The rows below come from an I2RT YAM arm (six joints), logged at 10 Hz.
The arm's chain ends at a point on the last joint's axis. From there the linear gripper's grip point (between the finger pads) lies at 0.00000 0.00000 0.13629 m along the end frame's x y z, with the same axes.
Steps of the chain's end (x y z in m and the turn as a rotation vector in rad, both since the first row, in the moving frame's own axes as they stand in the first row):
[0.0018 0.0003 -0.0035 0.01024 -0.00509 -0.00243]
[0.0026 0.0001 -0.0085 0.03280 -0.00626 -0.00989]
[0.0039 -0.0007 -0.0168 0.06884 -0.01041 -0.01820]
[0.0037 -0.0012 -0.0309 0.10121 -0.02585 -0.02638]
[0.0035 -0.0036 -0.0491 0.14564 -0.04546 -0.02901]
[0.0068 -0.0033 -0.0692 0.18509 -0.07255 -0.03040]
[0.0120 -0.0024 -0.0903 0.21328 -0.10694 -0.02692]
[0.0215 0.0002 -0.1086 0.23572 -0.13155 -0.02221]
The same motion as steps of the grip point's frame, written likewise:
[0.0011 -0.0011 -0.0035 0.01024 -0.00509 -0.00243]
[0.0017 -0.0044 -0.0086 0.03280 -0.00626 -0.00989]
[0.0024 -0.0101 -0.0171 0.06884 -0.01041 -0.01820]
[0.0000 -0.0149 -0.0316 0.10121 -0.02585 -0.02638]
[-0.0030 -0.0233 -0.0507 0.14564 -0.04546 -0.02901]
[-0.0034 -0.0282 -0.0719 0.18509 -0.07255 -0.03040]
[-0.0028 -0.0310 -0.0942 0.21328 -0.10694 -0.02692]
[0.0034 -0.0313 -0.1135 0.23572 -0.13155 -0.02221]

